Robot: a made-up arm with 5 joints.
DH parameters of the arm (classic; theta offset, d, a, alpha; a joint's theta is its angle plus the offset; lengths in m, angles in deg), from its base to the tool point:
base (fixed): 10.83 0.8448 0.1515 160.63
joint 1: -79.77 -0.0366 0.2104 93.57
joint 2: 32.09 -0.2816 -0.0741 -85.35
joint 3: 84 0.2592 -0.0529 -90.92
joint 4: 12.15 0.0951 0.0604 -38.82
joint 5: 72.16 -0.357 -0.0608 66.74
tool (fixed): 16.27 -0.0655 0 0
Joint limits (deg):
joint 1: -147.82..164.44
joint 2: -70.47..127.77
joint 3: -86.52..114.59
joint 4: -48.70..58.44
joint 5: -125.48..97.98
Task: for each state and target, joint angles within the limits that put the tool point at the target. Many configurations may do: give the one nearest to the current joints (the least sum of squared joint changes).
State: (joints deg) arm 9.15 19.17 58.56 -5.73 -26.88
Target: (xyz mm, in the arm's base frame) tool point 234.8 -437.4 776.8
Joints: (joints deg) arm 42.25 41.33 55.01 -6.59 -20.23
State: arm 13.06 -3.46 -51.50 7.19 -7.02
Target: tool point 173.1 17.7 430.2
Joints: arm -13.63 -15.22 -76.47 30.26 -30.26
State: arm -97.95 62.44 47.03 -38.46 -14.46
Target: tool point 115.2 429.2 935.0
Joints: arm -142.10 101.59 43.76 -36.51 -18.11
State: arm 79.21 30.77 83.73 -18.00 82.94
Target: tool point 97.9 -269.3 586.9
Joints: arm 48.65 31.03 32.71 -48.70 47.70
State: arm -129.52 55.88 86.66 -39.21 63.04
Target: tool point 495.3 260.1 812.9
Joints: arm -91.00 75.05 55.29 -48.70 59.67
